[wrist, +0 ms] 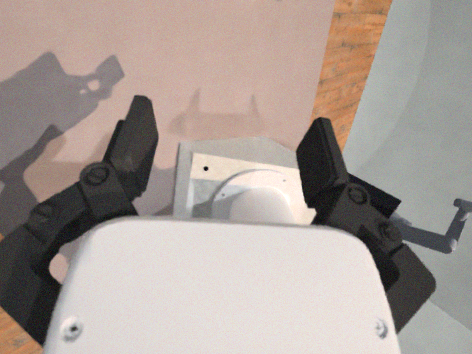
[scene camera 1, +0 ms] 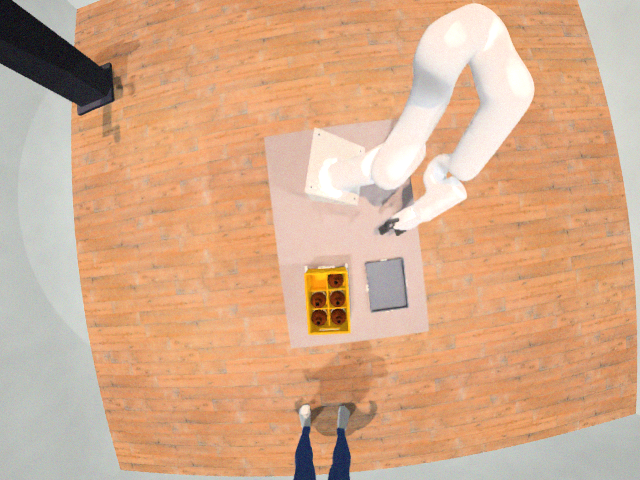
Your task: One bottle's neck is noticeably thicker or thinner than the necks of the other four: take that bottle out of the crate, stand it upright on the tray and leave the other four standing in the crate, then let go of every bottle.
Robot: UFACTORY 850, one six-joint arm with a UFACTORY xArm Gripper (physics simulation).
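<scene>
A yellow crate (scene camera 1: 328, 333) stands on the mat in the scene view. Several brown bottles stand in it: one (scene camera 1: 336, 280) at the upper right, one (scene camera 1: 317, 299) at the middle left, one (scene camera 1: 337, 298) at the middle right, one (scene camera 1: 318, 317) at the lower left and one (scene camera 1: 338, 316) at the lower right. The upper left compartment is empty. Their necks are too small to compare. A grey tray (scene camera 1: 386, 284) lies right of the crate with no bottle on it. My gripper (scene camera 1: 391, 230) (wrist: 232, 125) is open and empty, above the mat behind the tray. Crate, bottles and tray do not show in the wrist view.
The arm's pale base plate (scene camera 1: 334, 200) (wrist: 201, 172) stands on the mat (scene camera 1: 310, 227) (wrist: 225, 45) behind the crate. A black post (scene camera 1: 56, 62) stands at the far upper left of the scene view. A person's legs (scene camera 1: 339, 449) show beyond the front edge of the mat.
</scene>
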